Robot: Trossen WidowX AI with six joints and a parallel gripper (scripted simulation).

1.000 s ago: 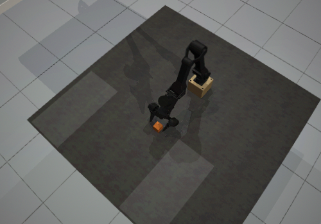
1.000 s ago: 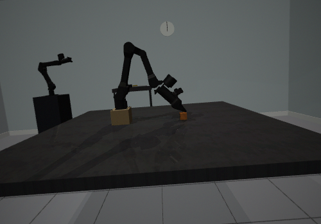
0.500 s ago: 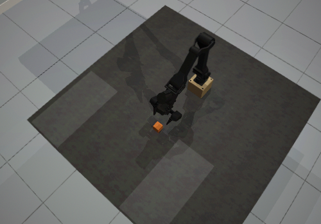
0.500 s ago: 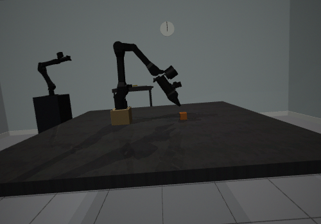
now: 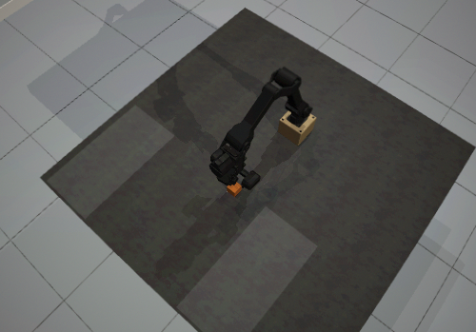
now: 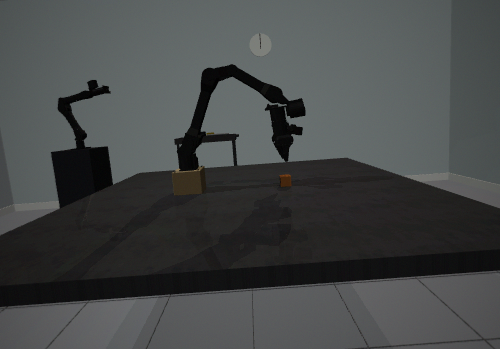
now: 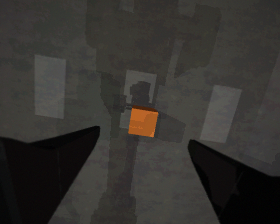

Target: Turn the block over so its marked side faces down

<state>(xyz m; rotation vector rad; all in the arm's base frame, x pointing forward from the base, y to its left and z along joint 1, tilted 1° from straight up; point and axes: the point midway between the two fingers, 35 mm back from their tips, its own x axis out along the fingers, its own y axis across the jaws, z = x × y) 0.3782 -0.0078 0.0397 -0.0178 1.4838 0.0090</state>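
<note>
My gripper tip is 10 mm past the orange block and 80 mm above it.
</note>
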